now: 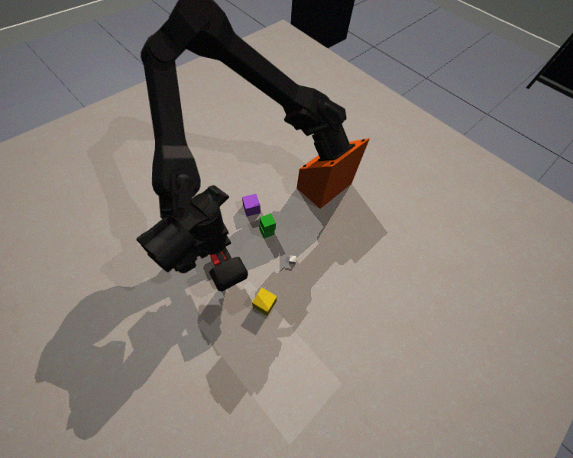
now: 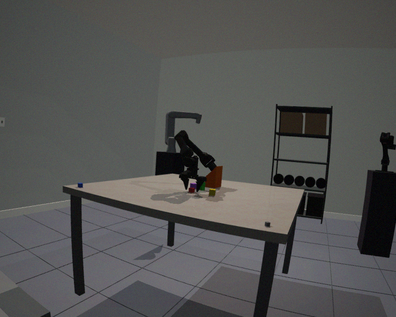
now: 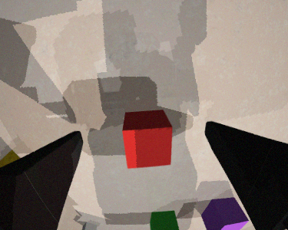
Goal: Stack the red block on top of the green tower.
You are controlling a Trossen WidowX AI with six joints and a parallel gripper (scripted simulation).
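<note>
My gripper tip is 14 cm past the purple block, 6 cm to the left of it and 1 cm below it. From my gripper tip the other things lie so: red block (right at my gripper tip); yellow block (1 cm behind, 14 cm to the left, 1 cm above); small white piece (12 cm behind, 10 cm to the left).
</note>
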